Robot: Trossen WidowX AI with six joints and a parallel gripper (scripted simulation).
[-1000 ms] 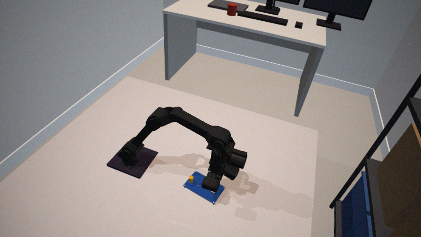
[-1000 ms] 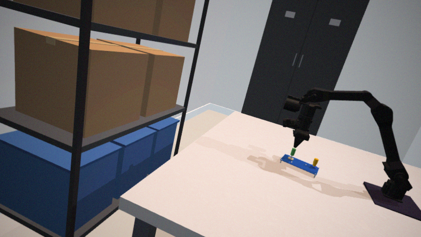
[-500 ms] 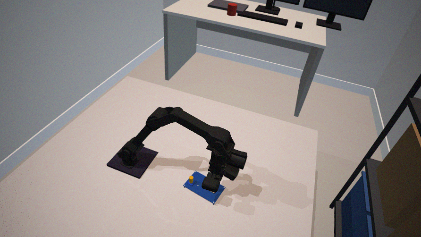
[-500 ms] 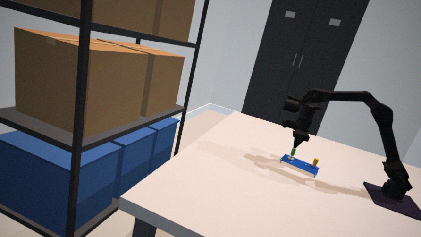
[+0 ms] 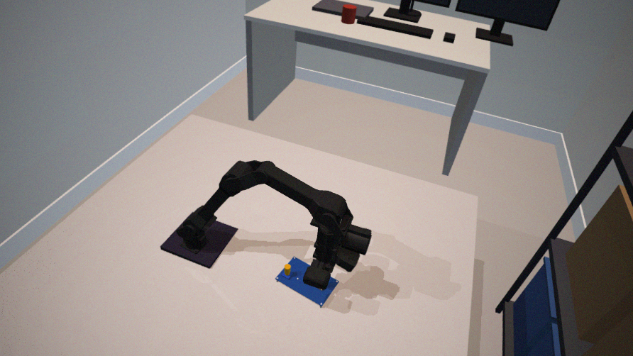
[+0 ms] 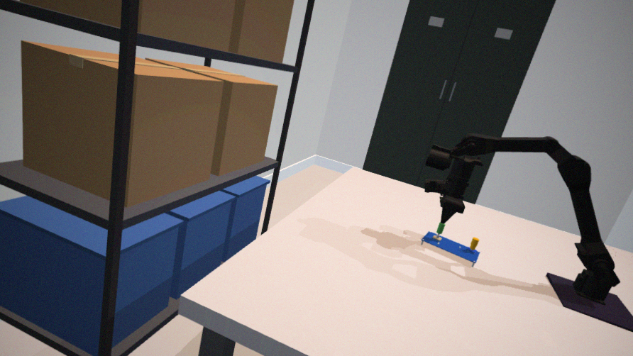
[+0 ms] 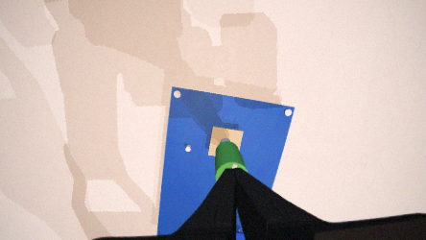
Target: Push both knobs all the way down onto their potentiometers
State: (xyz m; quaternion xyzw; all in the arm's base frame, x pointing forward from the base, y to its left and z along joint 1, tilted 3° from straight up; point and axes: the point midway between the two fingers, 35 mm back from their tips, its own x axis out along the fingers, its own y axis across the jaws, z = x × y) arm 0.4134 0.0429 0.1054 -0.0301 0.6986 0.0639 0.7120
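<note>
Now: gripper tip 1 cm above the green knob. From my gripper tip the other things lie so: yellow knob: 10 cm behind, 3 cm below, 1 cm to the right.
</note>
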